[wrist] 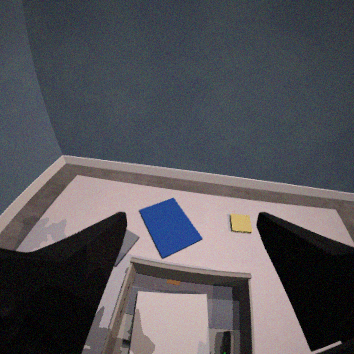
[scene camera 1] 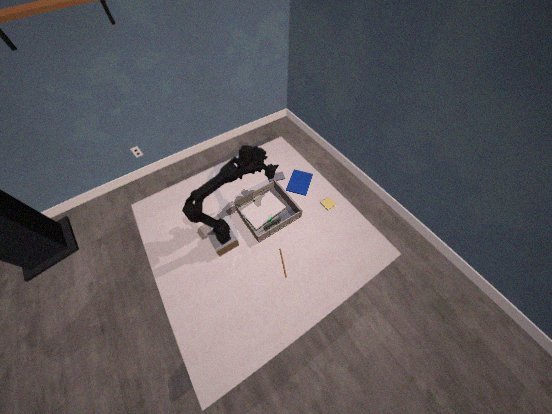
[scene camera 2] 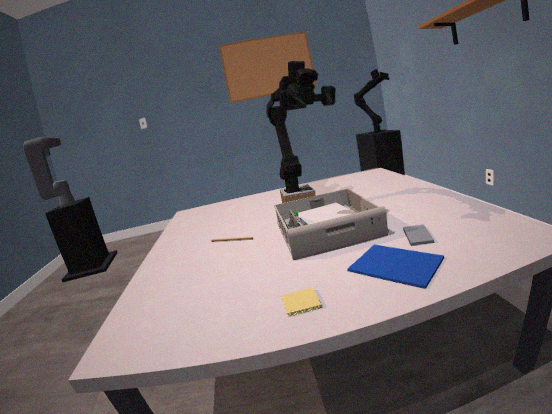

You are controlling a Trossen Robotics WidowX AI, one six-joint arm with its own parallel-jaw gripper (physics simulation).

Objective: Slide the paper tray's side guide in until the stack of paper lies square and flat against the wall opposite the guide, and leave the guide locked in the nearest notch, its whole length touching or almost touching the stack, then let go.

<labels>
my gripper: open, holds nothing
a blue book: on the table
a yellow pad: on the table
</labels>
